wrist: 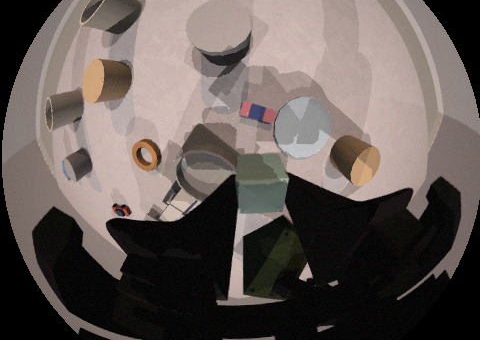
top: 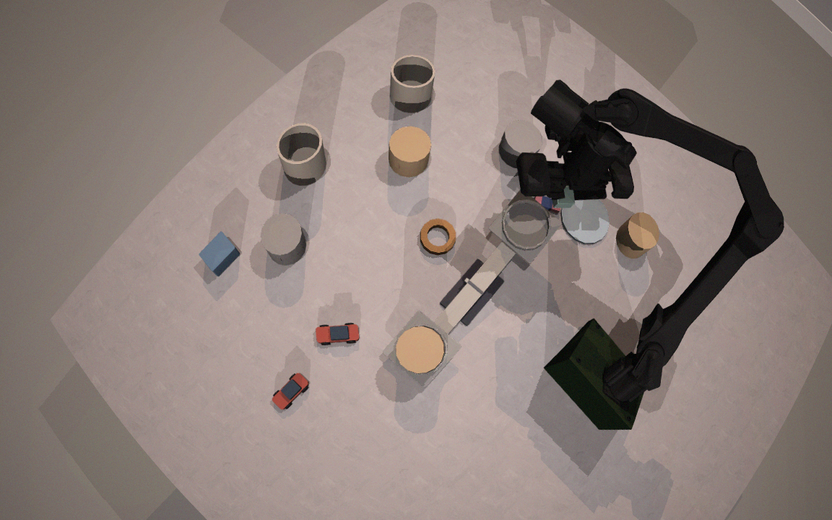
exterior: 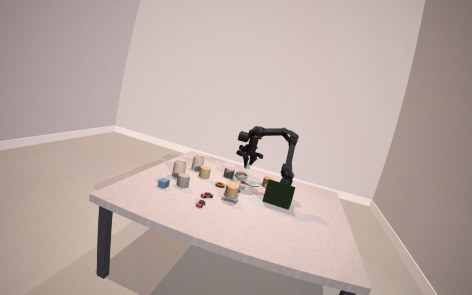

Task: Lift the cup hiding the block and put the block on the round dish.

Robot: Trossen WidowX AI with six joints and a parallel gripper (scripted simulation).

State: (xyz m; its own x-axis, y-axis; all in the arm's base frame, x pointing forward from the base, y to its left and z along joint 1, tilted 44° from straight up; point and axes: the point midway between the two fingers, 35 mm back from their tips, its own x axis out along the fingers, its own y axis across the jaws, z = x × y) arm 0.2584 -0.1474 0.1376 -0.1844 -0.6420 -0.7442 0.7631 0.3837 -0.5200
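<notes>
Right now the pale blue round dish is 6 cm behind my gripper tip, 6 cm to the right of it and 13 cm below it. From my gripper tip the other things lie so: blue cube 42 cm ahead, 40 cm to the left, 11 cm below; pale green block right at my gripper tip; pink-and-blue eraser 1 cm ahead, 4 cm to the right, 12 cm below.
</notes>
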